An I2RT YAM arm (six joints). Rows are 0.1 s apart.
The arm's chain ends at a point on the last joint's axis. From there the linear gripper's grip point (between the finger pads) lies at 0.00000 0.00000 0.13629 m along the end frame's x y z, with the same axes.
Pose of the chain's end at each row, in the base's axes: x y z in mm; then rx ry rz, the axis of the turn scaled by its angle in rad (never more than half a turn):
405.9 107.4 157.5 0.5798 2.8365 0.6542
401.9 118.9 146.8 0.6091 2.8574 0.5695
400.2 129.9 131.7 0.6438 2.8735 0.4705
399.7 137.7 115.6 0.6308 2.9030 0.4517
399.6 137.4 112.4 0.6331 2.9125 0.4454
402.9 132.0 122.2 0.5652 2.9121 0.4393
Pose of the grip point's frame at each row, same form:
440.0 159.8 36.4 0.5798 2.8365 0.6542
434.0 164.0 22.3 0.6091 2.8574 0.5695
430.3 166.4 3.9 0.6438 2.8735 0.4705
426.2 173.2 -13.3 0.6308 2.9030 0.4517
424.8 172.5 -16.8 0.6331 2.9125 0.4454
429.2 166.9 -6.9 0.5652 2.9121 0.4393

